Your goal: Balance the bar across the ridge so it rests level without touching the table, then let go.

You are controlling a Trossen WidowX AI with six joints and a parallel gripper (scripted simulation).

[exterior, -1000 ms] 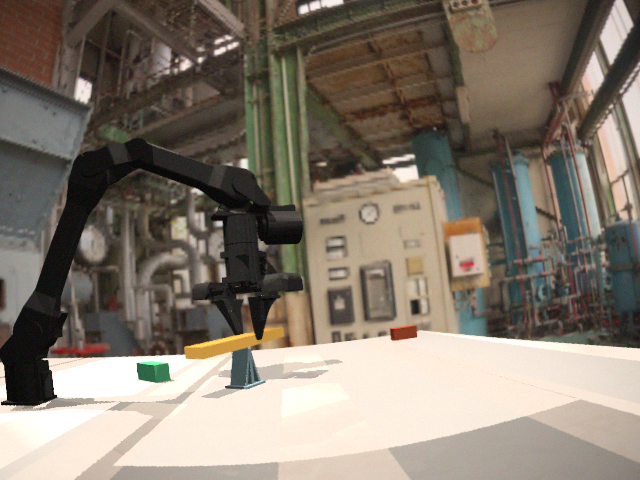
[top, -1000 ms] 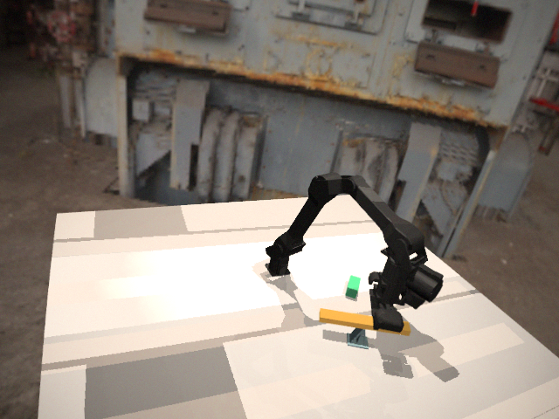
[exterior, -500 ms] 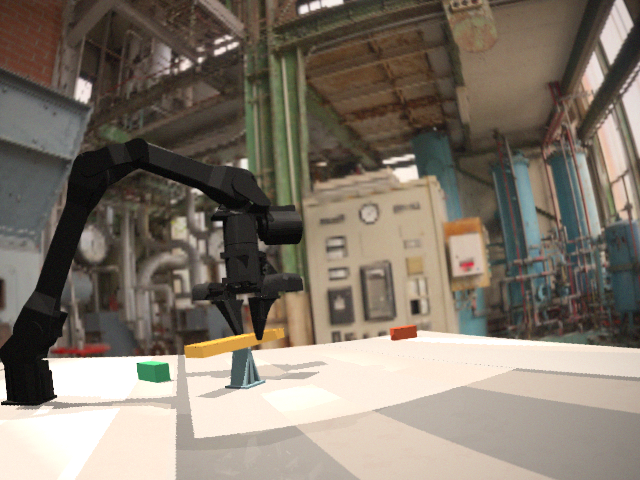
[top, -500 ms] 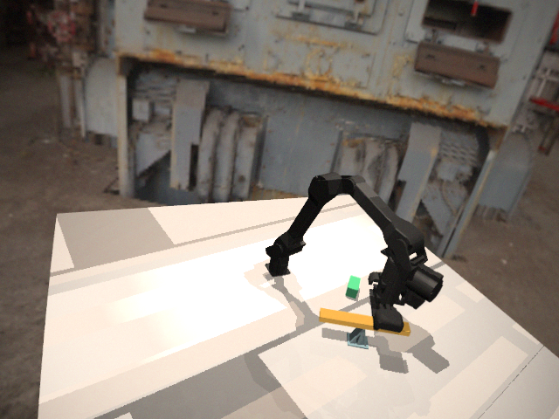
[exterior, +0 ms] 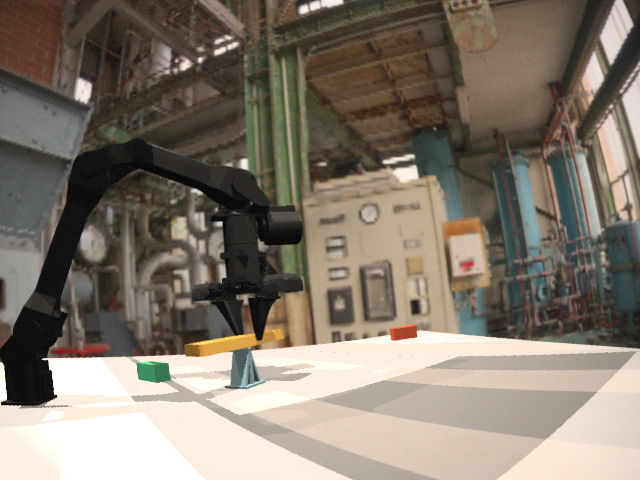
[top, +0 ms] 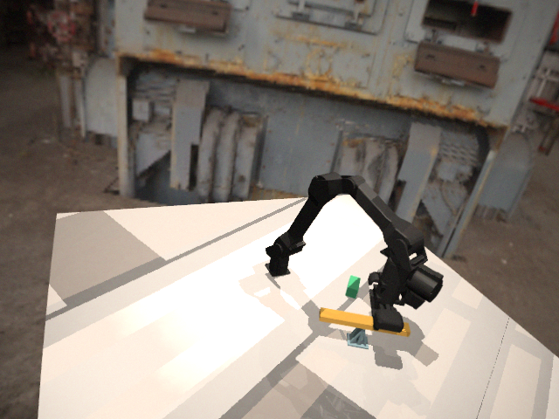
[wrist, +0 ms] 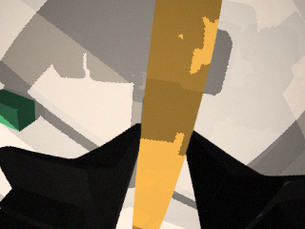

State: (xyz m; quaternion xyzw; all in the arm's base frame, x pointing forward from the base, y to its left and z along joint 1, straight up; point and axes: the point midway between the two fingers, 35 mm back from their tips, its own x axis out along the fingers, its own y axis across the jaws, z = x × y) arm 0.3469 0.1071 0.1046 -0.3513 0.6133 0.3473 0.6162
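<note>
The bar is 1 cm behind my gripper tip and 2 cm to the right of it. From my gripper tip the other things lie so: green block 19 cm behind, 8 cm to the left, 5 cm below; then red block 39 cm ahead, 39 cm to the left, 5 cm below.
</note>
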